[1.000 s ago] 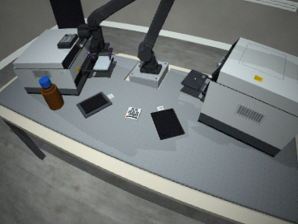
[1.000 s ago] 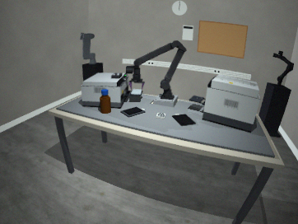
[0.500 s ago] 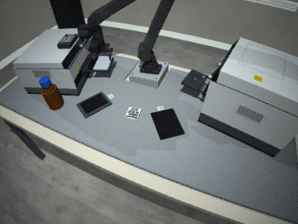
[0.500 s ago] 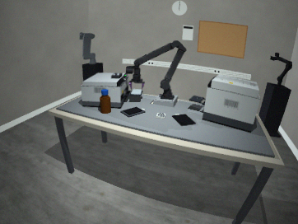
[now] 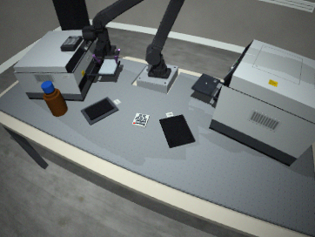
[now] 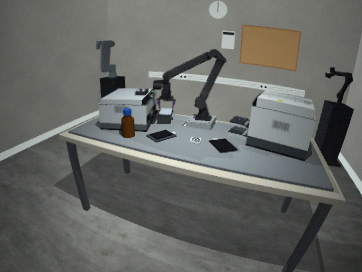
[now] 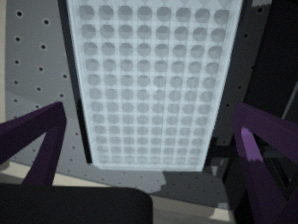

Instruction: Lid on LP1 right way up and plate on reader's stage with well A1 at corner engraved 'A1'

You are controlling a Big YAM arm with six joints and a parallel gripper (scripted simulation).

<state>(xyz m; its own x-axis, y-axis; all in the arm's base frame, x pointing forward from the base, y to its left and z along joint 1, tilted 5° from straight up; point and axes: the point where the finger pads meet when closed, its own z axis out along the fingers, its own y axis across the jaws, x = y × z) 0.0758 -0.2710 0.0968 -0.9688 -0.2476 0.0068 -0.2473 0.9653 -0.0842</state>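
Now: the white multi-well plate 2 cm below my hand. From my hand the other things lie so: label 17 cm ahead, 12 cm to the left, 12 cm below; lidded plate 26 cm ahead, 10 cm below, 6 cm to the left; LP1 pad 26 cm ahead, 11 cm below, 6 cm to the left.
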